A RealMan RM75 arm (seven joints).
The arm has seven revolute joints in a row. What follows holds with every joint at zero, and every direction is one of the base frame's. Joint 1 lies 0.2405 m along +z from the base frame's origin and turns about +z. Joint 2 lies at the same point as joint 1 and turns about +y. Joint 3 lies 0.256 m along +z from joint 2 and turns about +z. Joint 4 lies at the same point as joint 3 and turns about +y. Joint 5 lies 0.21 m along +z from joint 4 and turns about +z. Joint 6 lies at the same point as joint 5 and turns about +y. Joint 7 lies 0.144 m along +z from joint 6 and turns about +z. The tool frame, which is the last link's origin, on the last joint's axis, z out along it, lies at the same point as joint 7; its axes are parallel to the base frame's.
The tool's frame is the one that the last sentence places.
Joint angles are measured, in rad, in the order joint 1, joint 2, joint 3, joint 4, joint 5, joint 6, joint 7. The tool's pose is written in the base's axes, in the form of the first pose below.
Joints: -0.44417, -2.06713, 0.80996, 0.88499, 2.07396, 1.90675, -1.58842
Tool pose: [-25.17 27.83 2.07 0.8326 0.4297 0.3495 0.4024 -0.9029 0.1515]
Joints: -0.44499, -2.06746, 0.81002, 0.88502, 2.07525, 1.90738, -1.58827
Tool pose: [-25.15 27.83 2.05 0.8332 0.4293 0.3485 0.4015 -0.9031 0.1524]
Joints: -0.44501, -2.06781, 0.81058, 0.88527, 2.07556, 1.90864, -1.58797
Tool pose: [-25.13 27.81 2.03 0.8336 0.4289 0.3480 0.4005 -0.9033 0.1539]
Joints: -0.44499, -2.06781, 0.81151, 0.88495, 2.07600, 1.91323, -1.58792
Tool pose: [-25.11 27.74 2.03 0.8339 0.4291 0.3470 0.3987 -0.9032 0.1589]
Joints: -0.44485, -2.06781, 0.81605, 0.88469, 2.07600, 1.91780, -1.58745
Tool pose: [-25.07 27.65 1.98 0.8355 0.4284 0.3441 0.3951 -0.9036 0.1657]
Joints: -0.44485, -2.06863, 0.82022, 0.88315, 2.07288, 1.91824, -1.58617
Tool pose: [-25.00 27.61 1.89 0.8358 0.4271 0.3451 0.3921 -0.9042 0.1695]
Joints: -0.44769, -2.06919, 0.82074, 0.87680, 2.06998, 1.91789, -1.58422
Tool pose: [-24.92 27.64 1.80 0.8343 0.4268 0.3489 0.3901 -0.9043 0.1735]
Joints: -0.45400, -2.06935, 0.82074, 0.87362, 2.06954, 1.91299, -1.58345
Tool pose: [-24.79 27.83 1.74 0.8357 0.4232 0.3500 0.3871 -0.9060 0.1712]
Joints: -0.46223, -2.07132, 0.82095, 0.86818, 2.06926, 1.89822, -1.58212
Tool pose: [-24.63 28.16 1.56 0.8367 0.4194 0.3523 0.3865 -0.9078 0.1626]
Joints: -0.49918, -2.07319, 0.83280, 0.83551, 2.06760, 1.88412, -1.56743
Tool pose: [-23.78 28.85 0.89 0.8466 0.3981 0.3532 0.3577 -0.9170 0.1763]
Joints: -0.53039, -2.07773, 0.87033, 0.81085, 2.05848, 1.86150, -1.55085
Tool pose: [-22.82 29.38 -0.06 0.8634 0.3686 0.3445 0.3200 -0.9280 0.1909]
